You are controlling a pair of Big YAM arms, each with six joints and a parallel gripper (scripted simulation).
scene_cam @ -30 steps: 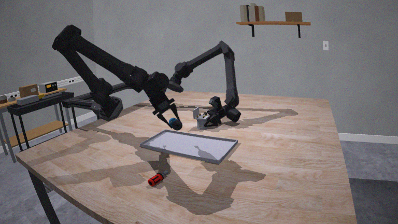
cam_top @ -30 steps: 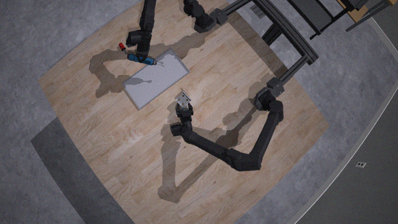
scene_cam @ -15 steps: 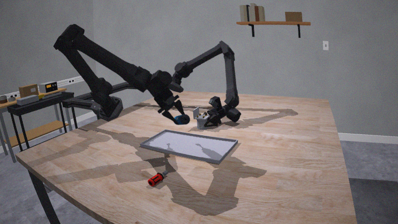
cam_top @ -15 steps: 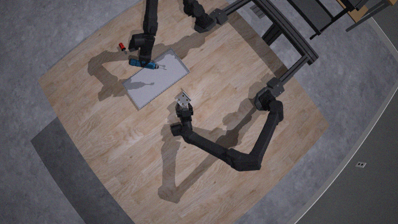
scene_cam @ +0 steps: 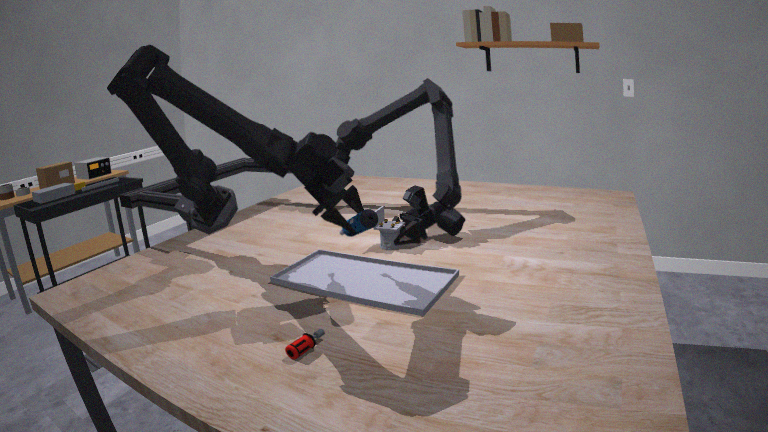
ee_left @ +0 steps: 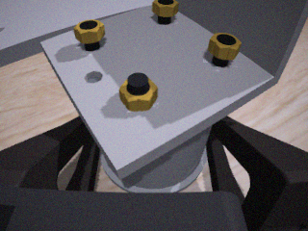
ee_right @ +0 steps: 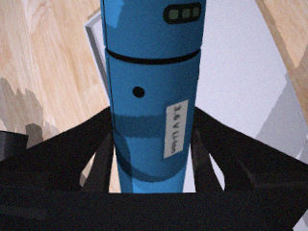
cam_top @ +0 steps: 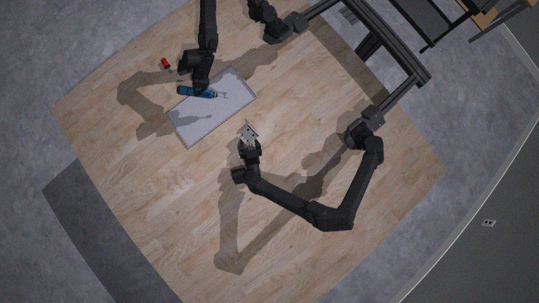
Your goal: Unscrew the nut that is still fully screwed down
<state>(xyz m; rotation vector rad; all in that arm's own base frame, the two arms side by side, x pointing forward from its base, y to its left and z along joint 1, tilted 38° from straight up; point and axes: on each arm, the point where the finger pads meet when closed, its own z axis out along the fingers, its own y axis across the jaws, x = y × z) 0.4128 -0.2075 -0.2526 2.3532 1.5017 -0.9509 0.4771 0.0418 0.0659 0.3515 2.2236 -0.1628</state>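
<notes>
Now: left hand 1 cm below the joint module. The rest, counted from my left hand: driver tip 2 cm behind, 21 cm to the right, 9 cm above; grey bracket plate 5 cm above; nut 1 cm ahead, 2 cm to the left, 5 cm above.
</notes>
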